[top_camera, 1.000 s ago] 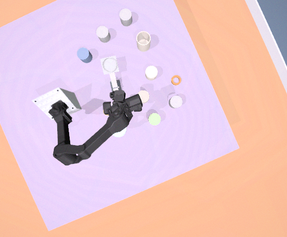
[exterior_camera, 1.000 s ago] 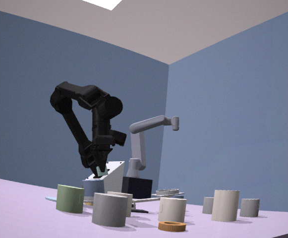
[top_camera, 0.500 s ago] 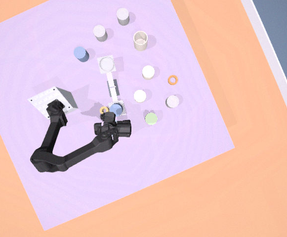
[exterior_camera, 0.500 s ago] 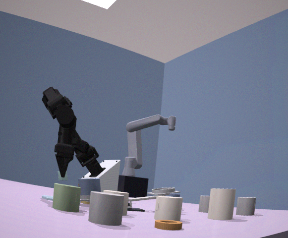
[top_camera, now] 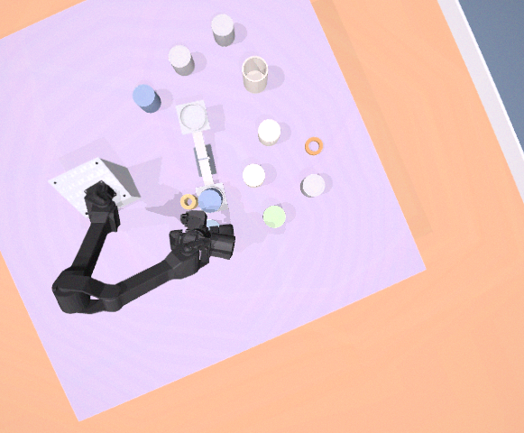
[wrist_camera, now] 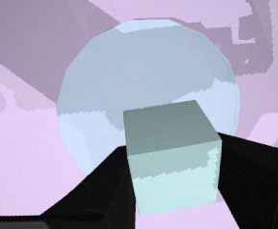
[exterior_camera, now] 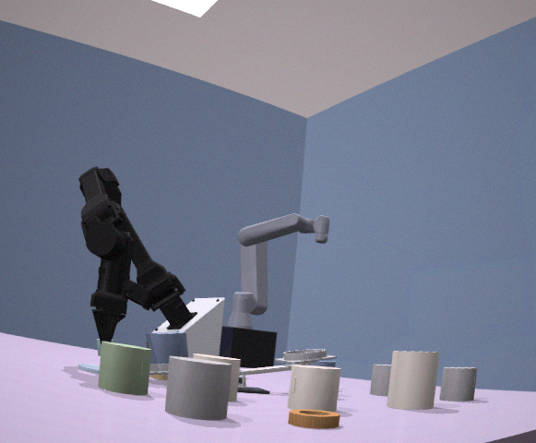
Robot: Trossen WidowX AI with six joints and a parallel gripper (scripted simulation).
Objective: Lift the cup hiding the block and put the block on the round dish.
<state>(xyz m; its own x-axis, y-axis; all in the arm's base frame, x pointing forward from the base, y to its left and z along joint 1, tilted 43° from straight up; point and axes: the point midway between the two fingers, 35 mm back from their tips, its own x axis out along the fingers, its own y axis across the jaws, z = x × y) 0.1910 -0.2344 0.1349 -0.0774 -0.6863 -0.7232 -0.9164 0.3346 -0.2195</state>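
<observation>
My gripper tip is 4 cm above the round dish. Round my gripper tip: green cup: 23 cm ahead, 5 cm to the right; pale teal block: 1 cm above; yellow ring: 12 cm to the left, 2 cm below.
</observation>
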